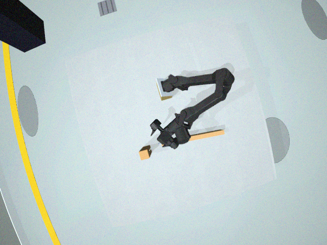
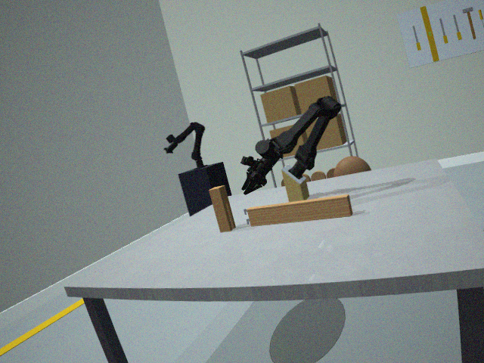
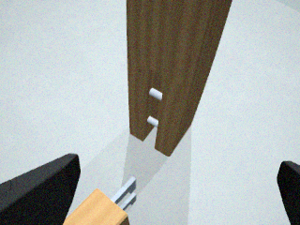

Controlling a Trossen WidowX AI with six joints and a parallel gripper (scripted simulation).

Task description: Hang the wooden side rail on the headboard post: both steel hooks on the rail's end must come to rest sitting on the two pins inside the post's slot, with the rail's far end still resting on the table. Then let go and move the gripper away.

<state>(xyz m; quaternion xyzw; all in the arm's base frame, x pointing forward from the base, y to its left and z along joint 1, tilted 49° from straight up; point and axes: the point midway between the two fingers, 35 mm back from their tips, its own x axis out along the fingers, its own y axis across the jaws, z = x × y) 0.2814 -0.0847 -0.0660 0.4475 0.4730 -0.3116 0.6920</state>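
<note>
Now: the wooden headboard post 80 mm to the right of my gripper tip, 50 mm below it and 50 mm ahead of it.
</note>
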